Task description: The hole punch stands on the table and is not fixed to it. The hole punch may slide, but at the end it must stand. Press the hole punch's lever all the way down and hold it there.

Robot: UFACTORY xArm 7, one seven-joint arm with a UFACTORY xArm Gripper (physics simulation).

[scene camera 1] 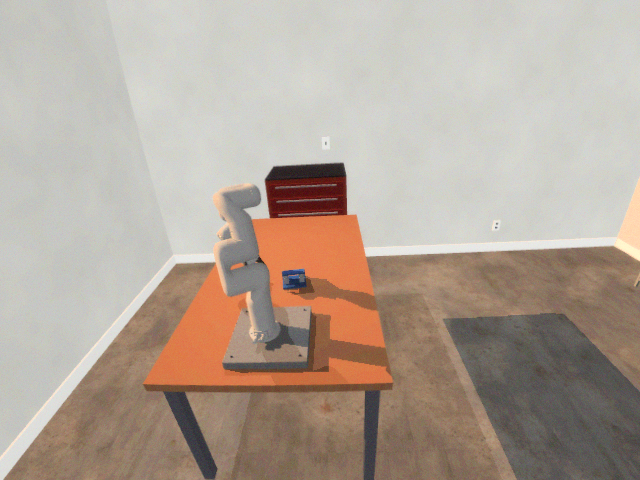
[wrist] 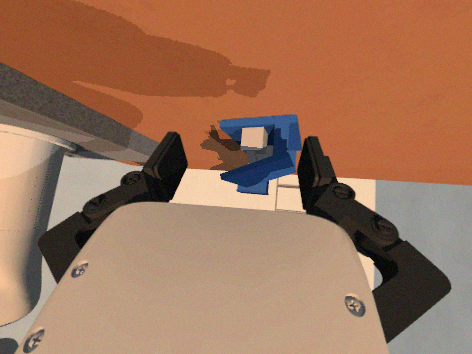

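Pixels of known places: gripper, fingertip midpoint: (wrist: 240, 150); arm's base, origin of the base link: (scene camera 1: 265, 331) (wrist: 32, 136).
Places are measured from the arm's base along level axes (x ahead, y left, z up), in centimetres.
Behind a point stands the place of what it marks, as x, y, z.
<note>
The blue hole punch (scene camera 1: 293, 279) @(41.7, -2.9, -2.4) (wrist: 294, 131) @(44.2, 0.7, -2.4) stands on the orange table (scene camera 1: 320, 237) @(94.5, -10.3, -3.6) (wrist: 380, 90) @(50.6, 8.6, -3.6). In the wrist view the table is at the top of the picture, and the punch's lever (wrist: 257, 170) @(39.7, 0.3, 3.2) is tilted away from its base, with a pale block (wrist: 254, 137) @(39.0, 1.5, -1.0) between them. My gripper (scene camera 1: 253, 261) (wrist: 240, 150) @(38.8, 12.6, 4.0) is open and empty. It is left of the punch in scene camera 1, mostly hidden by the arm. In the wrist view the punch shows between the fingers, beyond the fingertips, with no contact visible.
The arm's grey base plate (scene camera 1: 294, 335) @(-1.6, -12.5, 0.0) (wrist: 30, 85) @(14.3, 10.4, -2.7) is nearer the front table edge than the punch. A red drawer cabinet (scene camera 1: 307, 196) stands beyond the table. A pale panel (wrist: 215, 192) and a small blue block (wrist: 253, 188) @(38.9, -8.9, 4.5) show behind the punch in the wrist view.
</note>
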